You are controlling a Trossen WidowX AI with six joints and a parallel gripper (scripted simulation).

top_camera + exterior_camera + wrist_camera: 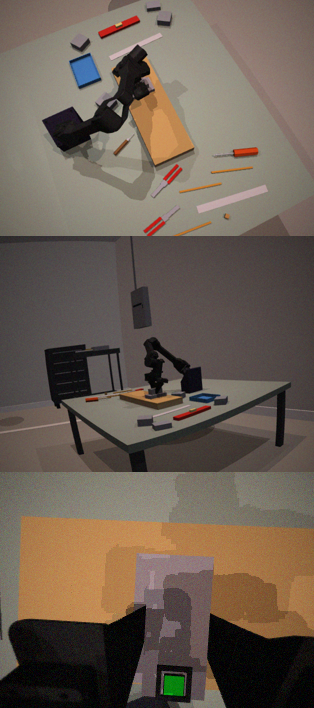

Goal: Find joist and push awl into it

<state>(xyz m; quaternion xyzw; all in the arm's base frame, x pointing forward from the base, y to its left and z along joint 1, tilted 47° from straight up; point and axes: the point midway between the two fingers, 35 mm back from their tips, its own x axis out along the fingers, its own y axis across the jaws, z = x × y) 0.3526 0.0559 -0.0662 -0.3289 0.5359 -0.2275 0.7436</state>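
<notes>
My gripper tip is now 40 mm past the square light and 30 mm below it. Also, from my gripper tip: awl (200 mm to the right, 160 mm behind, 60 mm below); then stud finder (20 mm behind, 20 mm above); then blue tray (240 mm to the left, 210 mm behind, 50 mm below).
</notes>
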